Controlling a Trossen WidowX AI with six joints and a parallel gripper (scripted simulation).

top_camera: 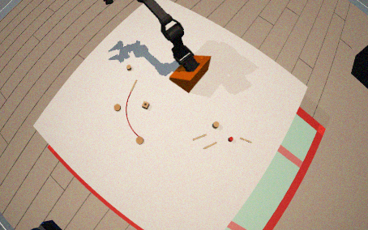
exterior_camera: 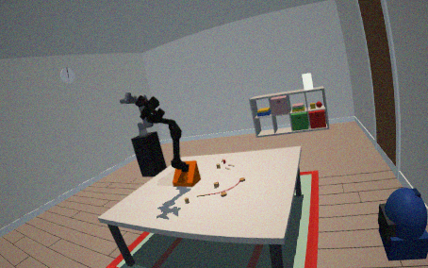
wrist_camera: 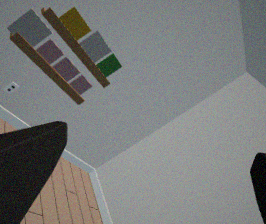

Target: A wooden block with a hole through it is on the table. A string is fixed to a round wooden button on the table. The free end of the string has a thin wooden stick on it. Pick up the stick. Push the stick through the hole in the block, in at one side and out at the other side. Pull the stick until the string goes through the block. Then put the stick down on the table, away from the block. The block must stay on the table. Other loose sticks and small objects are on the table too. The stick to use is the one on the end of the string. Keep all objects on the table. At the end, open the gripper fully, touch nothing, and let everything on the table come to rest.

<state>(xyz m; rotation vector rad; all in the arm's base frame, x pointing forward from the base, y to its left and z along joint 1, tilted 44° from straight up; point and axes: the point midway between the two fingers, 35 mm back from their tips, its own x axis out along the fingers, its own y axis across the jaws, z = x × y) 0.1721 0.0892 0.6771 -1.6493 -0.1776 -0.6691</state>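
The wooden block lies 10 cm ahead of my gripper tip, 33 cm to the left of it and 66 cm below it. Also, from my gripper tip: round wooden button 27 cm ahead, 42 cm to the left, 67 cm below; thin wooden stick 6 cm ahead, 20 cm to the left, 67 cm below.
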